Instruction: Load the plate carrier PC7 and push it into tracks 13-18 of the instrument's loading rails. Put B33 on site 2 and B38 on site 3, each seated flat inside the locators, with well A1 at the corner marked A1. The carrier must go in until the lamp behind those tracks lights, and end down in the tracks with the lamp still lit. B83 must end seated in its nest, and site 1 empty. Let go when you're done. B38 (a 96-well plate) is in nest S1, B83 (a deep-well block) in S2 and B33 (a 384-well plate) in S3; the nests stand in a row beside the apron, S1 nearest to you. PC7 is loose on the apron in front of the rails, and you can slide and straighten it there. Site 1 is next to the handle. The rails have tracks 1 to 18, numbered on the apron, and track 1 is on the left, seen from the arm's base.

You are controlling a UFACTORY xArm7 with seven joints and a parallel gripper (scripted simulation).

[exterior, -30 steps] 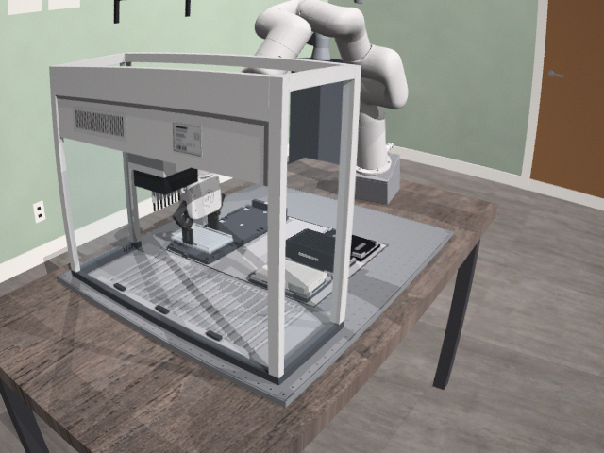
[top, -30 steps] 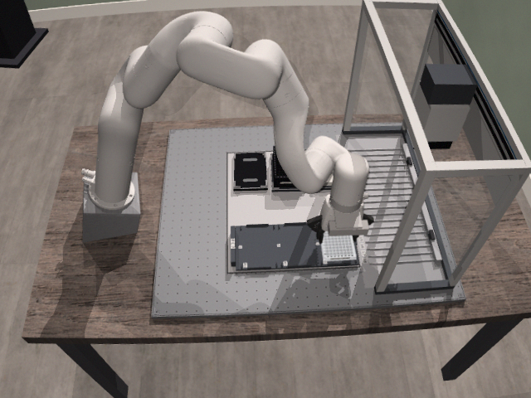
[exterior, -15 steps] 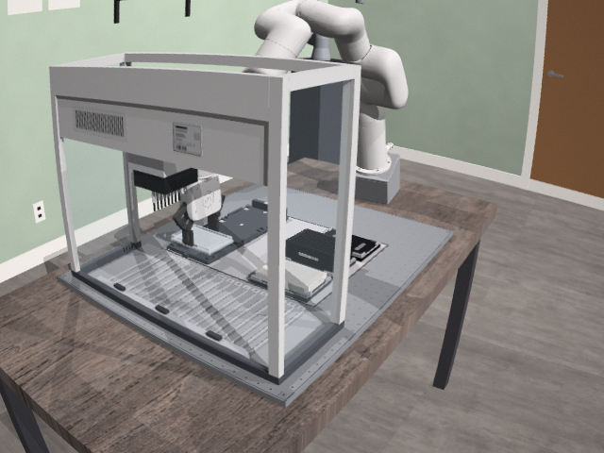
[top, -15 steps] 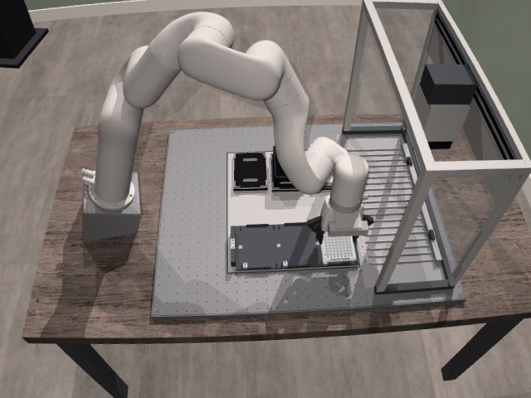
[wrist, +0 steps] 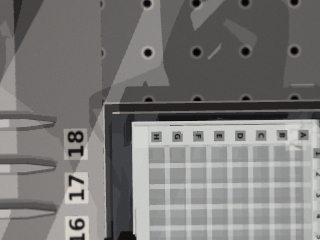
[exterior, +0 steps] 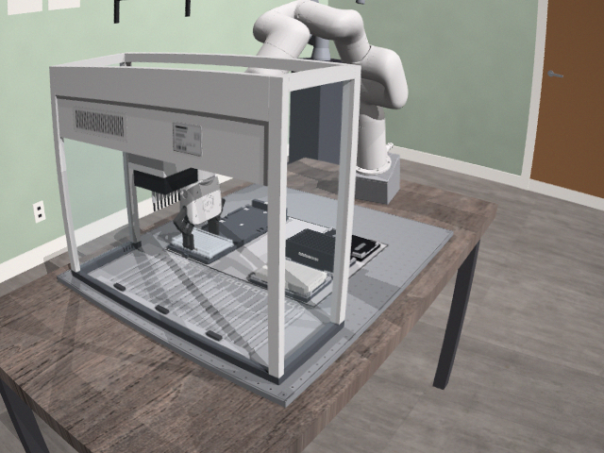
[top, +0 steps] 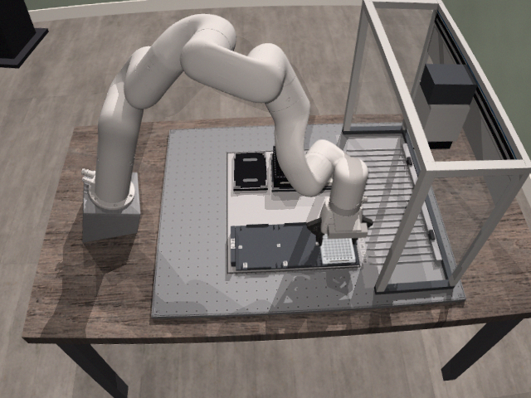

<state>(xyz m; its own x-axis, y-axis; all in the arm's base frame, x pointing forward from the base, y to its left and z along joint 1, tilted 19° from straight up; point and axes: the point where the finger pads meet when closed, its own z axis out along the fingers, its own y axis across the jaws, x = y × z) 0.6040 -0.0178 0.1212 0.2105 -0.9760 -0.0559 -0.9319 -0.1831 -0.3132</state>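
The 96-well plate B38 lies 1 cm below my hand. From my hand the other things lie so: nest S3 (25 cm to the left, 5 cm behind, 3 cm below); then cream 384-well plate B33 (25 cm to the left, 5 cm behind, 1 cm below); then dark carrier PC7 (11 cm behind, 2 cm to the right, 1 cm below).
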